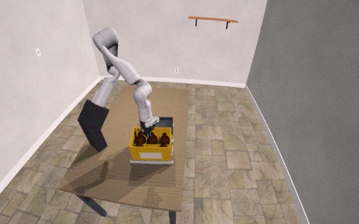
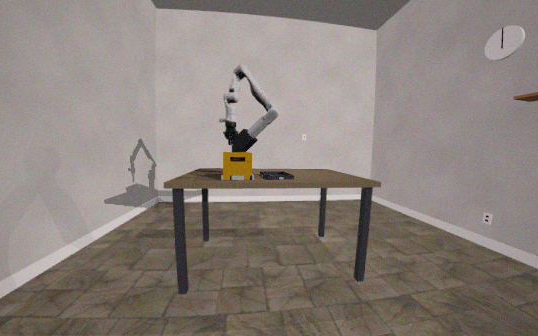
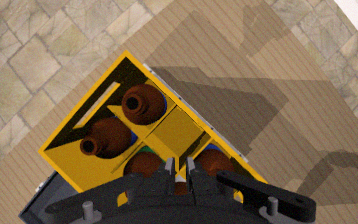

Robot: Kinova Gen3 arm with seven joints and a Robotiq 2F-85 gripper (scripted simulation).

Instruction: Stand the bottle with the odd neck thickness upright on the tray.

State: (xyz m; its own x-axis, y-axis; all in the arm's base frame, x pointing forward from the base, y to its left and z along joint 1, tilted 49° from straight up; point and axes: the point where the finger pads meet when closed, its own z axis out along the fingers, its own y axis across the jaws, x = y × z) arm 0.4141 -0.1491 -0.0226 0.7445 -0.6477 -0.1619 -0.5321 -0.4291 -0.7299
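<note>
My hand is 160 mm above the yellow crate and 40 mm to the right of it. The rest, counted from my hand: dark grey tray 330 mm to the left, 230 mm below, 30 mm behind.
</note>
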